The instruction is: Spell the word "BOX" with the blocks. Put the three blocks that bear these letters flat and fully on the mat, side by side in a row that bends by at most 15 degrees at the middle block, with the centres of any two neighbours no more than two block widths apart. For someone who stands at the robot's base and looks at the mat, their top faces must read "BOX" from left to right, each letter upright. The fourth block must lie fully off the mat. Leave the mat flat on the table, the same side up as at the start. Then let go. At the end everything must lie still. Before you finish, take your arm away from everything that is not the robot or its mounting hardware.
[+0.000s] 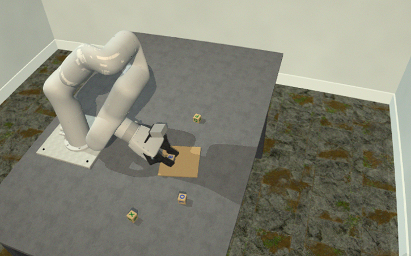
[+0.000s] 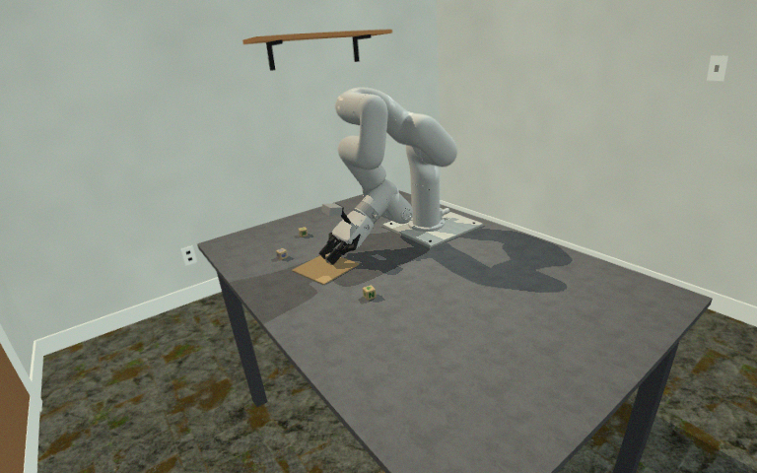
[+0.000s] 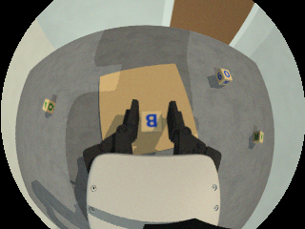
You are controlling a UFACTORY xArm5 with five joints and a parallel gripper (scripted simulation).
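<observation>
Now: hand 10 mm above the B block. Also, from my hand: X block (40 mm behind, 250 mm to the right, 20 mm below); then tan mat (30 mm ahead, 10 mm to the left, 30 mm below); then O block (90 mm ahead, 140 mm to the right, 20 mm below).
</observation>
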